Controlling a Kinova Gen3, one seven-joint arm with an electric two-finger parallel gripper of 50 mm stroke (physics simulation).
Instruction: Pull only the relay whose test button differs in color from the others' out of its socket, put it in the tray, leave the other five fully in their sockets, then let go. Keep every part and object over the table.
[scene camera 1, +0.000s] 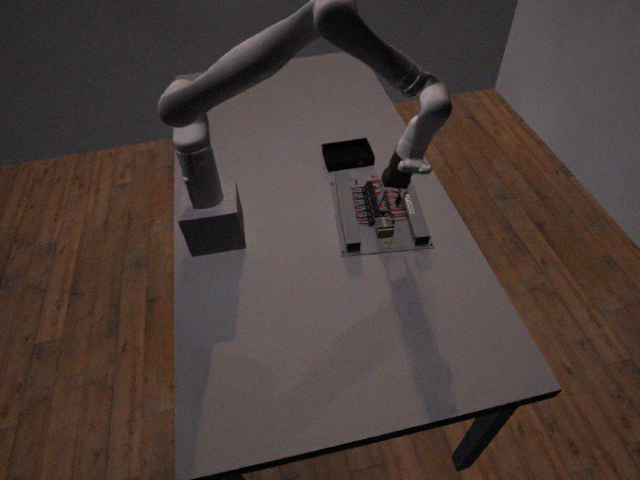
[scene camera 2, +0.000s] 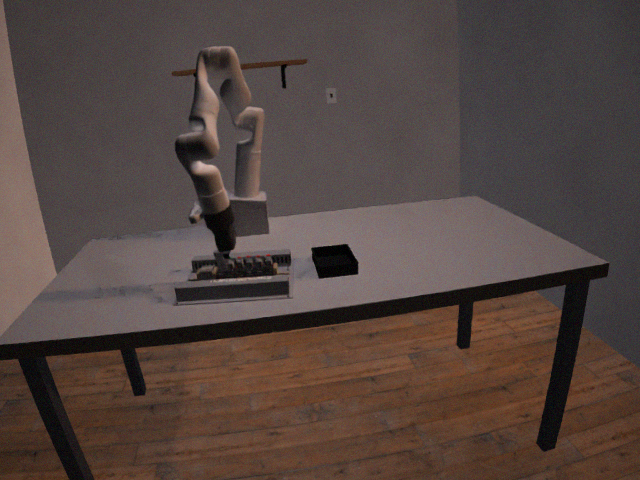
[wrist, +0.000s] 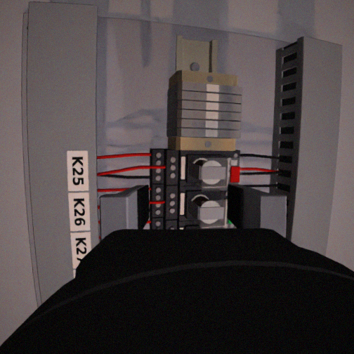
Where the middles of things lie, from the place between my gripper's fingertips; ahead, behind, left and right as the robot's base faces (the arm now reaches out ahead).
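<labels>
My hand's 6 cm above the grey board (wrist: 135, 58), and it's 3 cm to the right of the board and 1 cm past it.
</labels>
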